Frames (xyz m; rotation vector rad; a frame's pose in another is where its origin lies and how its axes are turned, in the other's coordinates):
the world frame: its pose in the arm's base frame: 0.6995 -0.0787 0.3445 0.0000 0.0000 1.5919
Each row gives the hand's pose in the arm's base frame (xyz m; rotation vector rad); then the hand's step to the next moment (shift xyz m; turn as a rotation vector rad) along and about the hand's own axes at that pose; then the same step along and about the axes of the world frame.
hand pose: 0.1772 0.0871 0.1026 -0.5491 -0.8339 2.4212
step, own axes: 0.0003 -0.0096 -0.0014 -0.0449 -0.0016 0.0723
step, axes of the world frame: 0.0072 -0.0039 0.0052 -0.0573 0.0031 0.0628
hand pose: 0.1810 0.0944 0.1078 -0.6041 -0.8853 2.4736
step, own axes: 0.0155 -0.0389 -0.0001 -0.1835 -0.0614 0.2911
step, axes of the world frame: 0.0355 0.0018 0.0221 -0.1944 -0.0046 0.2905
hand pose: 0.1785 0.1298 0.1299 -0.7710 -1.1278 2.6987
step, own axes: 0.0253 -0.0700 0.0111 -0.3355 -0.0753 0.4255
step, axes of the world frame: 0.0512 0.0323 0.0447 -0.3155 -0.0653 0.4422
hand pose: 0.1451 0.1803 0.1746 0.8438 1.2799 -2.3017
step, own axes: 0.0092 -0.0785 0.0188 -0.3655 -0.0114 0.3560
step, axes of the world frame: 0.0254 0.0578 0.0511 -0.2897 -0.1476 0.3933
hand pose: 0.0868 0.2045 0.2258 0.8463 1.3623 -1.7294
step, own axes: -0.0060 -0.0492 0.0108 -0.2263 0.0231 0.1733
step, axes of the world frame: -0.0019 0.0404 0.0306 -0.1382 -0.1206 0.2195
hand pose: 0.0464 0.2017 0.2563 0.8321 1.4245 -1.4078
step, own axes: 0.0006 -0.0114 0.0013 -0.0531 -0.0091 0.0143
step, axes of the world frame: -0.0024 0.0107 0.0035 -0.0077 -0.0112 0.0540
